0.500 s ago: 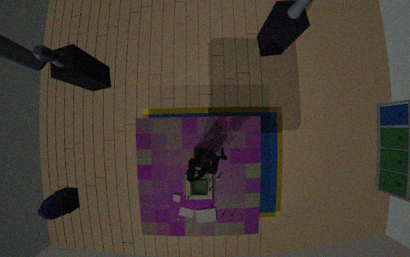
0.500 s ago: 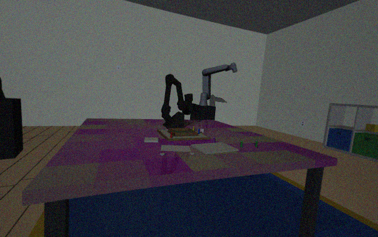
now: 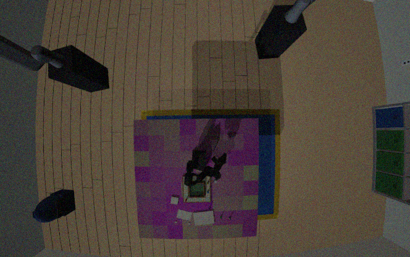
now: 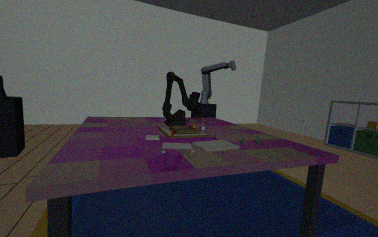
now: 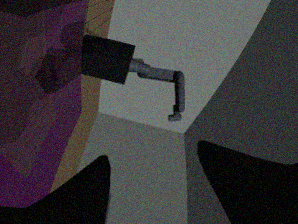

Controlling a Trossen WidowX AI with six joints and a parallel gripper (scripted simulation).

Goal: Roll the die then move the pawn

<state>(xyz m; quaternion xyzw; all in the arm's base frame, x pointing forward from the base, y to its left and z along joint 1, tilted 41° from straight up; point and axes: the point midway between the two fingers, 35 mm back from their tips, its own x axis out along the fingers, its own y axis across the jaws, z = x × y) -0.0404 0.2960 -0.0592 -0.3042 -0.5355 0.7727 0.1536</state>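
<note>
The die lies 310 mm ahead of my gripper tip, 170 mm below it and 120 mm to the right of it. From my gripper tip the other things lie so: green tray (360 mm ahead, 320 mm to the right, 170 mm below); then yellow pawn (310 mm ahead, 200 mm to the right, 150 mm below); then blue pawn (400 mm ahead, 210 mm to the right, 150 mm below).
</note>
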